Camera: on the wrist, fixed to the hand. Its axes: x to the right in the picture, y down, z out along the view.
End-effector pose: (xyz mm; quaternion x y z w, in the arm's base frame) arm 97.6 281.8 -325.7 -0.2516 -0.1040 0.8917 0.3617
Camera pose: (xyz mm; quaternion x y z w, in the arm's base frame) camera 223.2 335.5 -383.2 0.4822 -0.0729 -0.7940 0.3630
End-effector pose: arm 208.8 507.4 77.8 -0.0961 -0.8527 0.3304 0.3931
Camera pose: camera 314.0 485.9 179.9 -0.7643 -0.4764 0.3734 0.2222
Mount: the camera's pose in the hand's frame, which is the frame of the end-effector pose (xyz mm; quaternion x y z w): -17.9 -91.8 -115.0 -0.1181 0.2188 0.6793 0.6904
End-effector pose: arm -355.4 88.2 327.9 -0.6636 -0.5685 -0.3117 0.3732
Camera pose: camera -447.7 -12.0 386.5 -0.8202 0.1768 -0.1740 0.5154
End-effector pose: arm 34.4 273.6 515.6 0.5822 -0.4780 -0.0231 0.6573
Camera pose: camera 148.4 340.1 448.1 0.0047 -0.5790 0.5015 0.6429
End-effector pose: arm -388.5 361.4 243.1 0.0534 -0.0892 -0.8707 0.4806
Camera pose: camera -434.4 412.5 111.7 0.1100 0.1101 -0.2735 0.9492
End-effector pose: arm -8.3 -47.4 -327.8 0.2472 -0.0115 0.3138 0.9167
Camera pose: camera 15.2 -67.2 -472.8 -0.0141 -0.0123 0.8921 0.4514
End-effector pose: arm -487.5 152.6 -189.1 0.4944 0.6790 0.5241 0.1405
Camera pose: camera -608.7 75.6 -225.8 -0.6714 -0.1018 -0.6457 0.3492
